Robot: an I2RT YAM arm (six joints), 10 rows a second.
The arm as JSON. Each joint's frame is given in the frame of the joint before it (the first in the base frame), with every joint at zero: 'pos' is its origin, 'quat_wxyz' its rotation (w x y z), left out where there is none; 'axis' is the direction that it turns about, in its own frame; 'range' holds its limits. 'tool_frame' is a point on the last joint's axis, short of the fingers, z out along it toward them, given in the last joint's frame.
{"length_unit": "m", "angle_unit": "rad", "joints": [
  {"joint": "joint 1", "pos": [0.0, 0.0, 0.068], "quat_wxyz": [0.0, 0.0, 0.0, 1.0], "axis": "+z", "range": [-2.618, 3.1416]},
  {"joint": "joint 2", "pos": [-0.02, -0.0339, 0.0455], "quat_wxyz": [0.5, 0.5, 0.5, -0.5], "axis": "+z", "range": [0.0, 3.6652]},
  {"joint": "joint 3", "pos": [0.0, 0.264, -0.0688], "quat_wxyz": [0.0, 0.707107, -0.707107, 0.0], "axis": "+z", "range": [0.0, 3.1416]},
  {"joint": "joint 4", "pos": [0.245, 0.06, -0.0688], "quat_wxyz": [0.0, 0.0, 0.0, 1.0], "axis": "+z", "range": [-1.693, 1.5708]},
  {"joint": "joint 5", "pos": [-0.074, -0.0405, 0.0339], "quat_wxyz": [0.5, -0.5, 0.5, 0.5], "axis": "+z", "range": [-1.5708, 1.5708]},
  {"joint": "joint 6", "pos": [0.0, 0.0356, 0.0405], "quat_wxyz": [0.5, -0.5, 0.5, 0.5], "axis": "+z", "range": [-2.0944, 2.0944]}
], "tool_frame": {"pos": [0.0, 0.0, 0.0], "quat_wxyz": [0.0, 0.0, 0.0, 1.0]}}
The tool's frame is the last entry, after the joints.
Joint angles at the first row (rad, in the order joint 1, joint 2, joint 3, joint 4, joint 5, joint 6):
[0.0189, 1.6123, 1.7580, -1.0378, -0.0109, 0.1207]
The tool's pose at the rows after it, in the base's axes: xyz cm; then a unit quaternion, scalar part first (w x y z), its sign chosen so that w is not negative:
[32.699 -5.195 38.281 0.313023 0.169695 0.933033 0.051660]
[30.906 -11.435 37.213 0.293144 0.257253 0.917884 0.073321]
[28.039 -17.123 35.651 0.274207 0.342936 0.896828 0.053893]
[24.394 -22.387 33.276 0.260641 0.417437 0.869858 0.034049]
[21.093 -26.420 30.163 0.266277 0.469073 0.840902 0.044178]
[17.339 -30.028 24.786 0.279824 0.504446 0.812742 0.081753]
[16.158 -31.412 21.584 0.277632 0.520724 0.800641 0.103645]
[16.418 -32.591 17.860 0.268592 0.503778 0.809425 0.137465]
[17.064 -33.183 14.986 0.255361 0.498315 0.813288 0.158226]
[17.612 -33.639 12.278 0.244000 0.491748 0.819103 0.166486]
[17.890 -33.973 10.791 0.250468 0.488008 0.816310 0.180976]
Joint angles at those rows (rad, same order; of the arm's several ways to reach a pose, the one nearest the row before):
[-0.1673, 1.6138, 1.7527, -1.0695, -0.0906, 0.2226]
[-0.3756, 1.6165, 1.7229, -1.0920, -0.1974, 0.2306]
[-0.5709, 1.6165, 1.6707, -1.0950, -0.2104, 0.2169]
[-0.7662, 1.6207, 1.5867, -1.0492, -0.2218, 0.1841]
[-0.9272, 1.6375, 1.4811, -0.9443, -0.2901, 0.1604]
[-1.0889, 1.6909, 1.3277, -0.7769, -0.4191, 0.1150]
[-1.1412, 1.7508, 1.2717, -0.6983, -0.4679, 0.1070]
[-1.1534, 1.8584, 1.2583, -0.6449, -0.5289, 0.0490]
[-1.1458, 1.9453, 1.2583, -0.6060, -0.5507, 0.0326]
[-1.1377, 2.0251, 1.2583, -0.5587, -0.5529, 0.0136]
[-1.1374, 2.0708, 1.2583, -0.5163, -0.5858, 0.0135]

